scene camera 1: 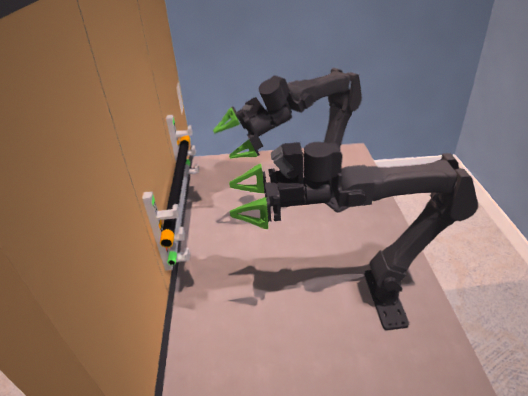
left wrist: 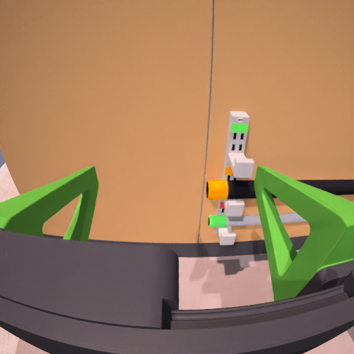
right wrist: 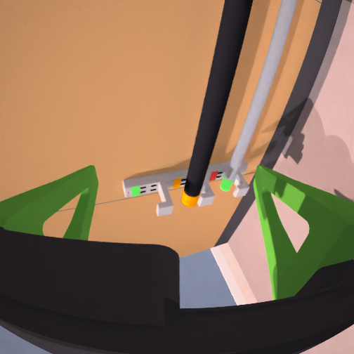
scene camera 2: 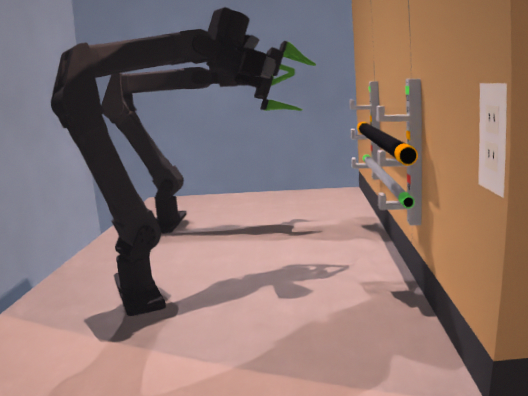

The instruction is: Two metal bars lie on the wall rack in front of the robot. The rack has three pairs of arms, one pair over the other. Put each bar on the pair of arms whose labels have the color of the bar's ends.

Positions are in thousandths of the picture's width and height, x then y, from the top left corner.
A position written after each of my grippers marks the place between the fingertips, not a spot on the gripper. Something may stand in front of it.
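Scene:
My right gripper: scene camera 1 (420, 365), the right wrist view (496, 490), scene camera 2 (584, 221); out of frame in the left wrist view.

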